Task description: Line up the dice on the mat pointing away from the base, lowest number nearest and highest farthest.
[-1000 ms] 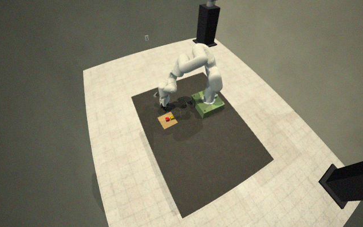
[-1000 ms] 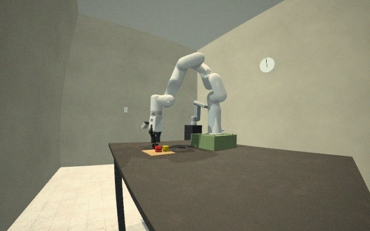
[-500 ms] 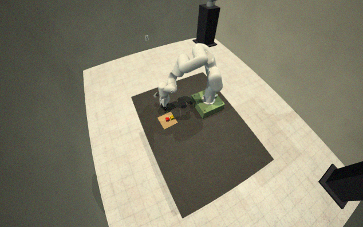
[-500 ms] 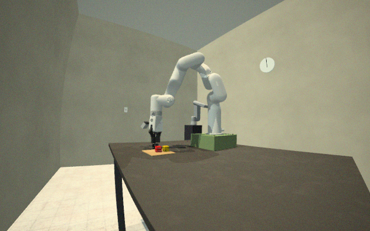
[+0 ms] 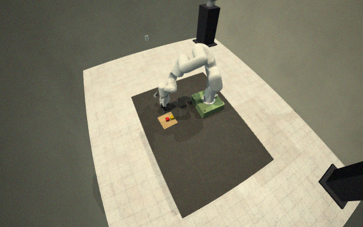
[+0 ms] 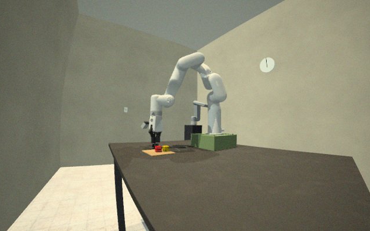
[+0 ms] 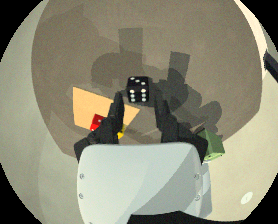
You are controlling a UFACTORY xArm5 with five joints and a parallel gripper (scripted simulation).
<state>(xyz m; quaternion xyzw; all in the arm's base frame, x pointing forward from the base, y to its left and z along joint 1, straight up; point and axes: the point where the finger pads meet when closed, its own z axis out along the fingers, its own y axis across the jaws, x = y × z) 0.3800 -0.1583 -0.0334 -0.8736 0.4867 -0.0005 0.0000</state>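
The black die is 40 mm below my hand. The rest, counted from my hand: tan mat 40 mm ahead, 120 mm to the left, 50 mm below; then yellow die 120 mm to the left, 40 mm below; then red die 40 mm ahead, 120 mm to the left, 40 mm below.
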